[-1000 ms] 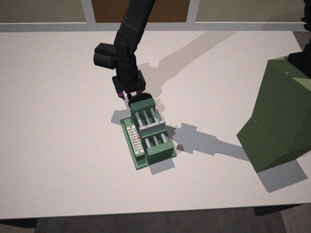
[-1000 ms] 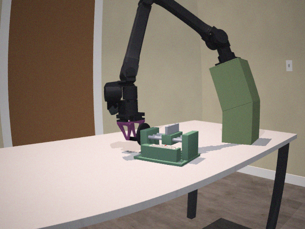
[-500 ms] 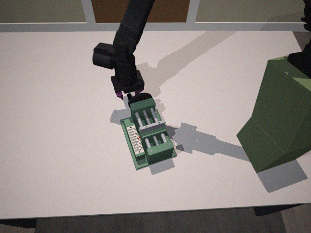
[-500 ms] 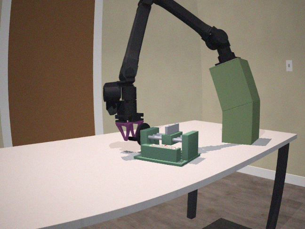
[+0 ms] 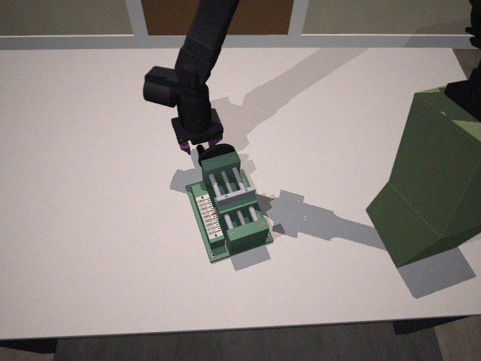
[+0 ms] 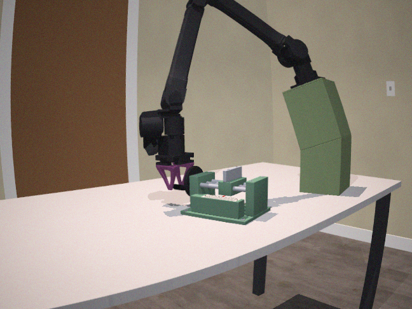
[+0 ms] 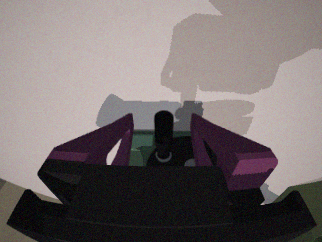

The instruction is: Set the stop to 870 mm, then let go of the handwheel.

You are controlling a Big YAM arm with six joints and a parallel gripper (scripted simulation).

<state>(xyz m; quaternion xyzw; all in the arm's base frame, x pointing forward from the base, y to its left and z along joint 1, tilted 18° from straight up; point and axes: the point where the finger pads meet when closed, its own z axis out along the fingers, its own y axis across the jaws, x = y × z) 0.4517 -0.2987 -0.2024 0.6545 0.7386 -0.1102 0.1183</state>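
Right now the black handwheel handle is 10 mm to the left of my hand. Also, from my hand: grey stop carriage (170 mm to the left, 40 mm behind, 30 mm above); black handwheel (30 mm to the left, 10 mm behind).
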